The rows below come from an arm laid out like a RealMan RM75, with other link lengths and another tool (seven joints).
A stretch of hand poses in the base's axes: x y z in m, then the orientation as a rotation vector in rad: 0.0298, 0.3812, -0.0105, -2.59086, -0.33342, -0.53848; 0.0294, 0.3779, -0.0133, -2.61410, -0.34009, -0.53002; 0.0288, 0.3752, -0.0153, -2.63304, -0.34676, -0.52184; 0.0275, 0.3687, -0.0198, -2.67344, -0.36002, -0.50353; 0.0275, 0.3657, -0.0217, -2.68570, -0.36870, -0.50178; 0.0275, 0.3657, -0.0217, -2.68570, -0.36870, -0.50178; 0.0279, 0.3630, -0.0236, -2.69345, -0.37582, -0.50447; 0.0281, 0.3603, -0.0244, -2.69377, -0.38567, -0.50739; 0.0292, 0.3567, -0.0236, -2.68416, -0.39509, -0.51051; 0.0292, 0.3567, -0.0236, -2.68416, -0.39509, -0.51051; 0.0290, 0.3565, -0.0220, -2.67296, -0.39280, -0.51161; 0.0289, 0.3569, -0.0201, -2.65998, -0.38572, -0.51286; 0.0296, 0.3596, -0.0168, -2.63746, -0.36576, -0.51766; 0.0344, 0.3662, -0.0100, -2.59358, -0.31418, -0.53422; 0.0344, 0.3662, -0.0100, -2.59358, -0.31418, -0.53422; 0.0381, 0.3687, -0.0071, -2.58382, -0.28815, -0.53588; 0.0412, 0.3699, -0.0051, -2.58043, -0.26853, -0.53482; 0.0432, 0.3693, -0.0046, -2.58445, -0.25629, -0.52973; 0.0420, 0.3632, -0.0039, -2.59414, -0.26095, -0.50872; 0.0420, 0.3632, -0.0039, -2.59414, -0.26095, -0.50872; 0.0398, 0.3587, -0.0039, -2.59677, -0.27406, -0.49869; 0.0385, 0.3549, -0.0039, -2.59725, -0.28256, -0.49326
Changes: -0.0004, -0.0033, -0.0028, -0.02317, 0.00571, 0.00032; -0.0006, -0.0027, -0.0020, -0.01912, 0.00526, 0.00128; -0.0013, -0.0065, -0.0045, -0.04059, 0.01174, 0.00208; 0.0000, -0.0030, -0.0019, -0.01369, 0.00010, 0.00301; 0.0000, 0.0000, 0.0000, 0.00000, 0.00000, 0.00000; 0.0004, -0.0027, -0.0019, -0.00928, -0.00285, 0.00233; 0.0002, -0.0027, -0.0008, -0.00288, -0.00351, 0.00592; 0.0011, -0.0036, 0.0008, 0.00665, -0.00370, 0.00812; 0.0000, 0.0000, 0.0000, 0.00000, 0.00000, 0.00000; -0.0002, -0.0002, 0.0016, 0.01118, -0.00053, 0.00118; -0.0001, 0.0004, 0.0019, 0.01406, 0.00008, -0.00156; 0.0007, 0.0027, 0.0033, 0.02611, -0.00052, -0.00834; 0.0048, 0.0066, 0.0068, 0.05316, -0.00420, -0.02667; 0.0000, 0.0000, 0.0000, 0.00000, 0.00000, 0.00000; 0.0037, 0.0025, 0.0029, 0.01528, 0.00312, -0.01545; 0.0031, 0.0012, 0.0020, 0.00780, 0.00421, -0.01220; 0.0020, -0.0006, 0.0005, -0.00068, 0.00614, -0.00812; -0.0012, -0.0061, 0.0007, -0.00847, 0.01461, 0.00534; 0.0000, 0.0000, 0.0000, 0.00000, 0.00000, 0.00000; -0.0022, -0.0045, 0.0000, -0.00454, 0.00484, 0.01034; -0.0013, -0.0038, 0.0000, -0.00189, 0.00231, 0.00675
